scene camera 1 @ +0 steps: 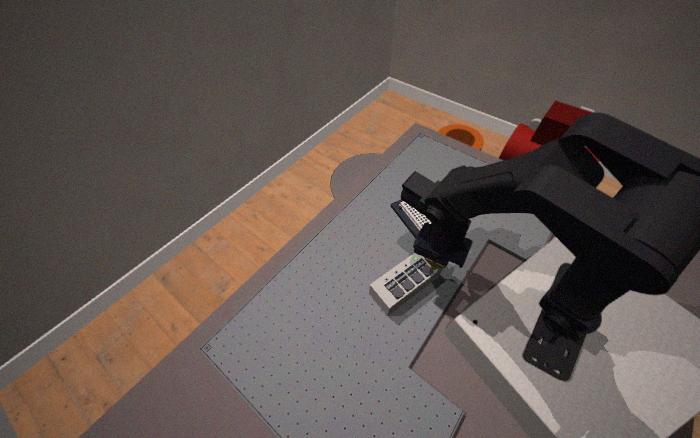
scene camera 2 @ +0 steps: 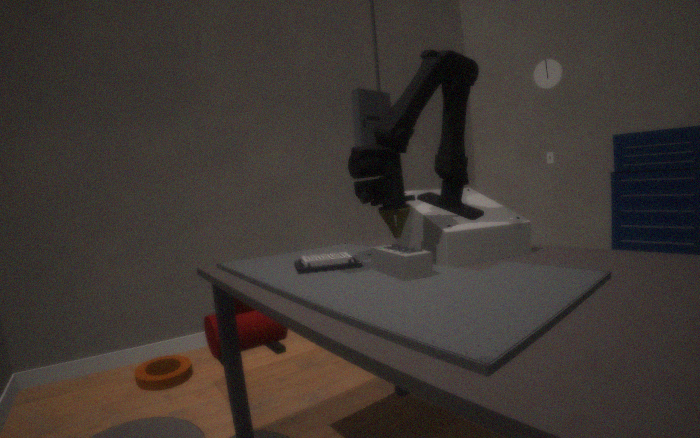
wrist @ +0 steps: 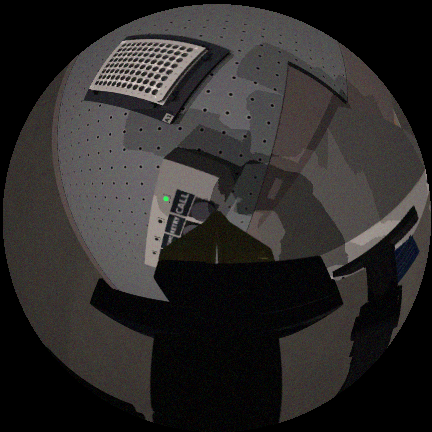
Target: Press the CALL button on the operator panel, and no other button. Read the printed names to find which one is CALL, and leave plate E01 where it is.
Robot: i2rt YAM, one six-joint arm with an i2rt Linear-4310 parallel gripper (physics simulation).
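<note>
The operator panel [scene camera 1: 380,294] [scene camera 2: 408,267] [wrist: 186,176] is a pale box with a row of several dark round buttons and printed names. CALL is readable in the wrist view, with RETRY beside it. The CALL button [scene camera 1: 426,270] [wrist: 202,210] is at the panel end nearest my gripper, and a green lamp [scene camera 1: 415,258] [wrist: 166,199] glows beside its name. My gripper [scene camera 2: 396,236] [wrist: 216,217] is shut and empty, its tips a little above the panel near the CALL button. The white plate [scene camera 1: 415,213] [scene camera 2: 326,257] [wrist: 142,67] sits on a dark holder; E01 is not readable.
The holder [scene camera 2: 330,268] [wrist: 172,107] bears the mark A1. A grey perforated board [scene camera 1: 309,309] [scene camera 2: 464,320] lies under the panel and holder. The white arm base [scene camera 1: 634,351] [scene camera 2: 485,245] stands beside the panel. Further names on the panel are partly hidden by the fingers.
</note>
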